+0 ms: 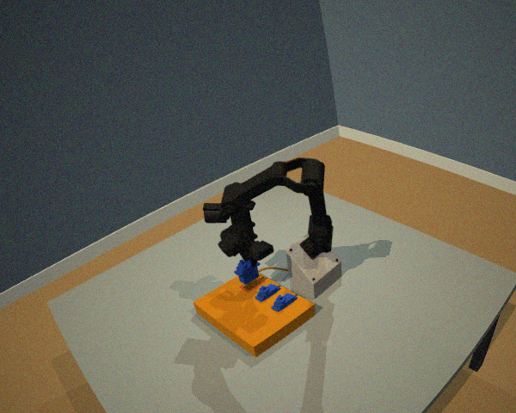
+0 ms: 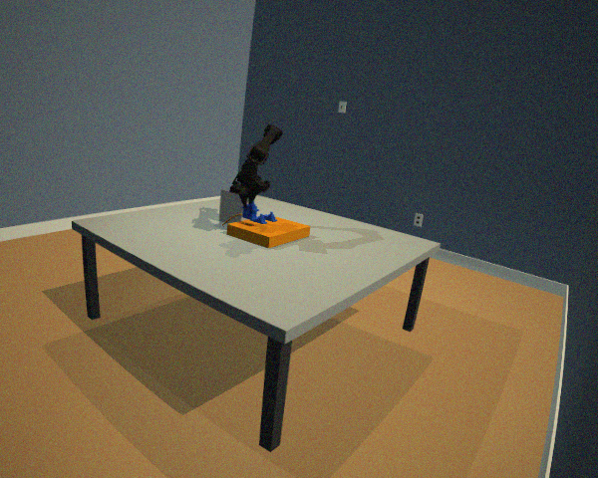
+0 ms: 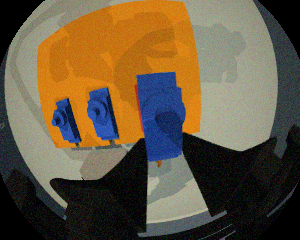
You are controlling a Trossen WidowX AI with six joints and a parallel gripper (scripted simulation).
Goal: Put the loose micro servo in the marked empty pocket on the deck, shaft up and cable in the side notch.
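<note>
Now: gripper tip 120 mm short of the orange deck, 60 mm to the right of it and 100 mm above it.
</note>
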